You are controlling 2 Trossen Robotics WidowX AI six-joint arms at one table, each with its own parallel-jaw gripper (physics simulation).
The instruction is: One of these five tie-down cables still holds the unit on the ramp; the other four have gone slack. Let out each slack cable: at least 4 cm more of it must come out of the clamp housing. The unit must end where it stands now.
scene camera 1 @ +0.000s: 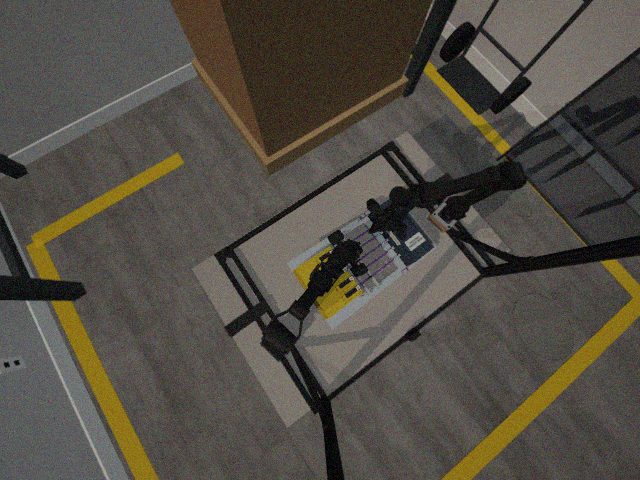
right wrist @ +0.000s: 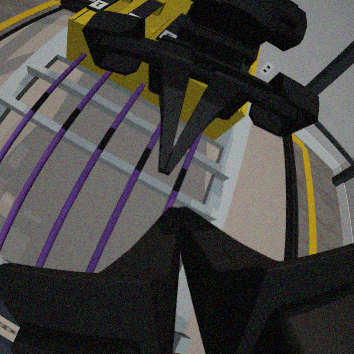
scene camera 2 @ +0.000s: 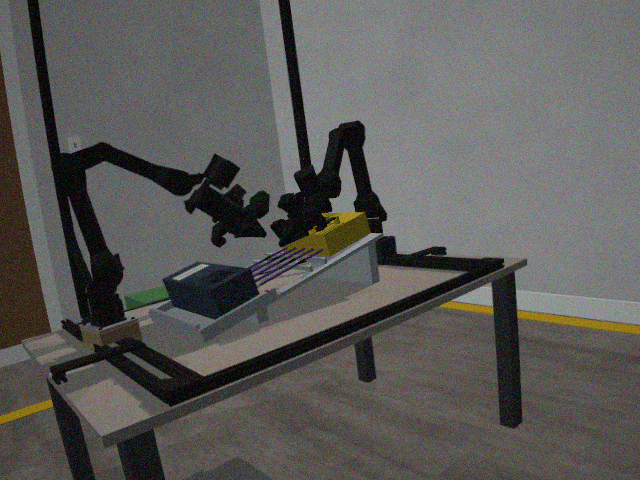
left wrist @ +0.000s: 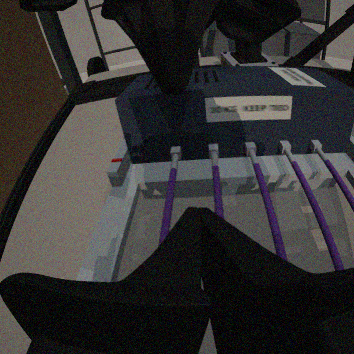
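The dark blue unit (scene camera 1: 421, 250) (scene camera 2: 211, 289) (left wrist: 310, 130) sits low on the grey ramp (scene camera 2: 356, 251) (right wrist: 235, 165). The yellow clamp housing (scene camera 1: 330, 304) (scene camera 2: 346, 235) (right wrist: 77, 42) is at the upper end. Five purple cables (scene camera 2: 289, 267) (left wrist: 270, 210) (right wrist: 77, 189) with black bands run between them; which are slack I cannot tell. My left gripper (scene camera 2: 282, 242) (left wrist: 195, 216) (right wrist: 163, 172) is shut and empty, its tips near the two rightmost cables in the right wrist view. My right gripper (scene camera 2: 264, 235) (left wrist: 174, 91) (right wrist: 177, 216) is shut and empty, nearer the unit. Contact with cables is unclear.
A red mark (left wrist: 116, 160) is on a block at the ramp's side by the unit. Grey crossbars (right wrist: 150, 177) lie under the cables. A black frame (scene camera 1: 310, 196) (scene camera 2: 330, 338) runs along the table edges. A green object (scene camera 2: 146, 297) is behind the unit.
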